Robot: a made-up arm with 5 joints.
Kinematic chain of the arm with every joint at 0, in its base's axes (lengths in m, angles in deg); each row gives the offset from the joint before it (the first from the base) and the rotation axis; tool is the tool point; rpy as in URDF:
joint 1: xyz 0.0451 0 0.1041 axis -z
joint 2: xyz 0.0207 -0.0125 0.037 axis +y
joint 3: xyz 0.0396 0 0.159 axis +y
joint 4: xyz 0.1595 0 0.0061 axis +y
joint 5: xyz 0.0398 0.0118 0 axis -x
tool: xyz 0 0 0 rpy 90 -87.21 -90
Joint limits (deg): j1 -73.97..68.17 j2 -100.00..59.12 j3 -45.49..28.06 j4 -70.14..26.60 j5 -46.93..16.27
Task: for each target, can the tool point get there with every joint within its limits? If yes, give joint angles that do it. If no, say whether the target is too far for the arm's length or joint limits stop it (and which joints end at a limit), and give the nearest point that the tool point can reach.
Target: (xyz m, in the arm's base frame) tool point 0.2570 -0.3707 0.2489
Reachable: no: too far | nearest point 0.2249 -0.3146 0.2317 | short by 0.067 m
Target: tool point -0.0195 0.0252 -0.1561
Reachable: no: joint limits stop it (at a limit: joint 1, joint 2, joint 3, joint 4) | nearest point 0.0942 0.1684 -0.0067 | short by 0.236 m
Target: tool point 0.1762 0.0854 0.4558
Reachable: yes | joints -33.33 -10.82 -32.75 -23.76 -29.80
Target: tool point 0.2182 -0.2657 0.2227
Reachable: yes | joints 56.78 24.90 -7.31 -12.45 -6.42
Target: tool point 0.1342 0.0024 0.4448
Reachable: yes | joints -2.02 -30.76 -9.17 -53.86 -0.87
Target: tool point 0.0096 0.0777 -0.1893
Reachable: no: joint limits stop it (at a limit: joint 1, joint 2, joint 3, joint 4) | nearest point 0.0942 0.1684 -0.0067 | short by 0.221 m
